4 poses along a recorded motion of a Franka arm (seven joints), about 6.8 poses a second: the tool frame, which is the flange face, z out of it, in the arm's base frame.
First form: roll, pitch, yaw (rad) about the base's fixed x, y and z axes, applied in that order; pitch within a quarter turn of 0, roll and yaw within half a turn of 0; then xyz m.
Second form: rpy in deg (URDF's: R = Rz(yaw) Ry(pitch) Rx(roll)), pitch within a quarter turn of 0, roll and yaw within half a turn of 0; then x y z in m. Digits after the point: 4 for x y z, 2 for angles.
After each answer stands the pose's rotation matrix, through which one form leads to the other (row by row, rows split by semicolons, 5 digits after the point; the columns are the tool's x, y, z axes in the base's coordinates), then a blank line. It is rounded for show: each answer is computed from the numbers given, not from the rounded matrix.
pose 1, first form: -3.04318, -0.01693, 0.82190, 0.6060, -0.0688, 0.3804
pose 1, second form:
-174.36, -0.97, 47.09, 0.6060, -0.0688, 0.3804
0.68073 0.73003 -0.06049; 0.73234 -0.67632 0.07923; 0.01693 -0.09824 -0.99502

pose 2, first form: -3.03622, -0.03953, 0.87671, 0.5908, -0.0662, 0.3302
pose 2, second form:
-173.96, -2.26, 50.23, 0.5908, -0.0662, 0.3302
0.63918 0.76703 -0.05570; 0.76804 -0.63294 0.09749; 0.03952 -0.10510 -0.99368

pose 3, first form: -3.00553, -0.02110, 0.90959, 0.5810, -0.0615, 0.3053
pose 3, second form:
-172.20, -1.21, 52.12, 0.5810, -0.0615, 0.3053
0.61393 0.78371 -0.09422; 0.78908 -0.60614 0.09979; 0.02110 -0.13561 -0.99054

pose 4, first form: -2.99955, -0.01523, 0.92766, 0.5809, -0.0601, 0.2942
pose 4, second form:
-171.86, -0.87, 53.15, 0.5809, -0.0601, 0.2942
0.59964 0.79345 -0.10424; 0.80013 -0.59194 0.09696; 0.01523 -0.14155 -0.98981

